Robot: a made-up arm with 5 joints.
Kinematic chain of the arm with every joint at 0, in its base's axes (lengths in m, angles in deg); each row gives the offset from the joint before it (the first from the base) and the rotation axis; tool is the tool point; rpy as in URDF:
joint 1: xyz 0.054 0 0.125 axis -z
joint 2: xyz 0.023 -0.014 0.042 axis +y
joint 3: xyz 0.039 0 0.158 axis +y
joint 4: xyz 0.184 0 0.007 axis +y
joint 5: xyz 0.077 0.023 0 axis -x
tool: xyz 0 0 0 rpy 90 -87.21 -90
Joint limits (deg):
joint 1: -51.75..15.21
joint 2: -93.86..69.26
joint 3: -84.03..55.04
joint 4: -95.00..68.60
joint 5: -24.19..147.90
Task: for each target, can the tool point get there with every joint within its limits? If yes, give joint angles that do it. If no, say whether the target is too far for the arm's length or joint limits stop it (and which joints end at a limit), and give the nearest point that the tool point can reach.
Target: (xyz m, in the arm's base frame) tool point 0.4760 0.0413 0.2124
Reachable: yes | joints -4.38 47.91 -34.53 -16.54 44.83
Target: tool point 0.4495 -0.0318 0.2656
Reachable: yes | joints 5.89 45.28 -62.94 55.57 104.20
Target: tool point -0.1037 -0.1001 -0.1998
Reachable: no: joint limits stop it (at a limit: joint 1, joint 2, joint 3) | nearest point 0.0647 0.0281 -0.0202 | short by 0.278 m
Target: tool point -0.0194 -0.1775 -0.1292
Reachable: no: joint limits stop it (at a limit: joint 1, joint 2, joint 3) | nearest point 0.0976 -0.0025 -0.0327 | short by 0.232 m
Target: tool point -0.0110 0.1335 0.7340
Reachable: no: too far | nearest point -0.0066 0.0258 0.5816 | short by 0.187 m
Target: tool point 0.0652 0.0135 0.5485
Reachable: yes | joints -19.60 -34.50 -57.27 55.52 116.64
